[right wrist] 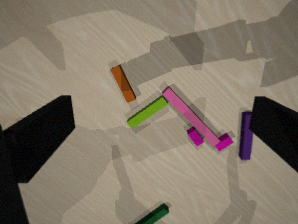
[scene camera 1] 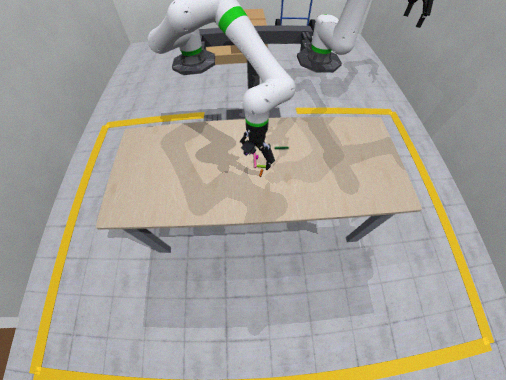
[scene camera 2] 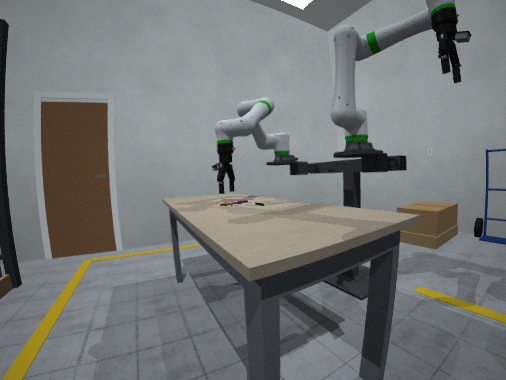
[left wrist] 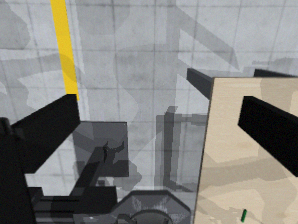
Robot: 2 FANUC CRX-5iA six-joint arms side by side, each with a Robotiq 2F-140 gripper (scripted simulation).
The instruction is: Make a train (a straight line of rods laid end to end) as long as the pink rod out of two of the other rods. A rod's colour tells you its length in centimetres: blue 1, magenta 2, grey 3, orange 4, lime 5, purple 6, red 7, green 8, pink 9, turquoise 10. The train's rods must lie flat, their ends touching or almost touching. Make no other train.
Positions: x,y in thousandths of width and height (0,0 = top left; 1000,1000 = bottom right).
Scene:
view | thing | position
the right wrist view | my right gripper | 545,502
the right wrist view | pink rod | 565,413
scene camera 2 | my left gripper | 894,204
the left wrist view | my left gripper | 535,493

